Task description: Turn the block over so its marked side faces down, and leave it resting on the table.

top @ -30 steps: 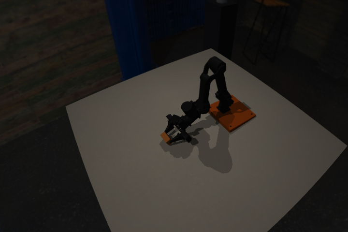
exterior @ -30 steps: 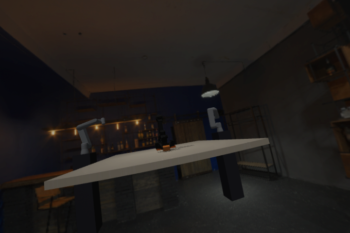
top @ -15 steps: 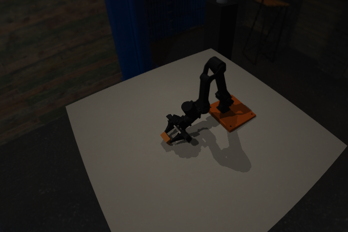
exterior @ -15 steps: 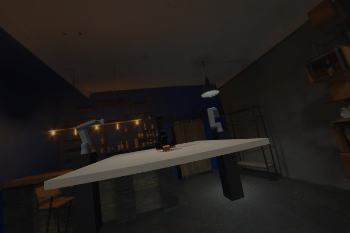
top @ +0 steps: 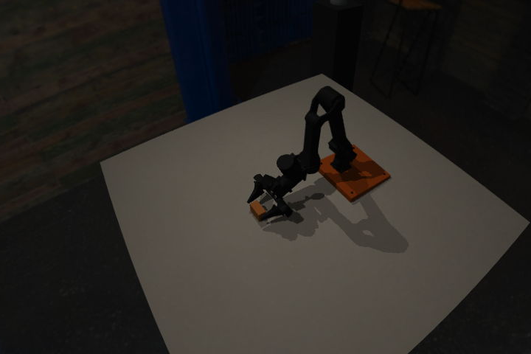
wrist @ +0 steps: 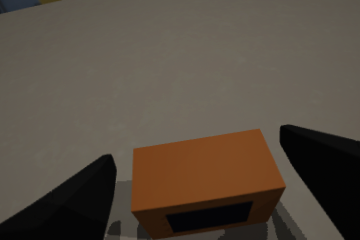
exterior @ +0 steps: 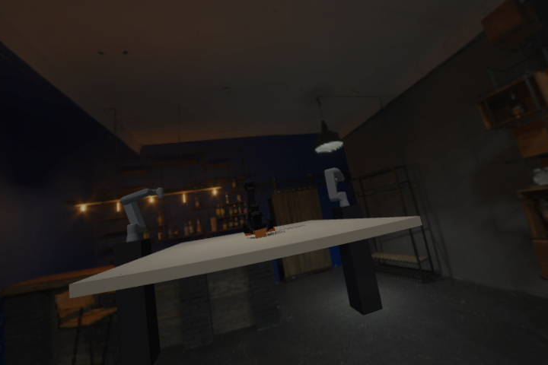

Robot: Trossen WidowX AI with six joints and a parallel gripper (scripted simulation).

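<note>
Right now my gripper tip is 2 cm past the orange block and 1 cm above it.
</note>
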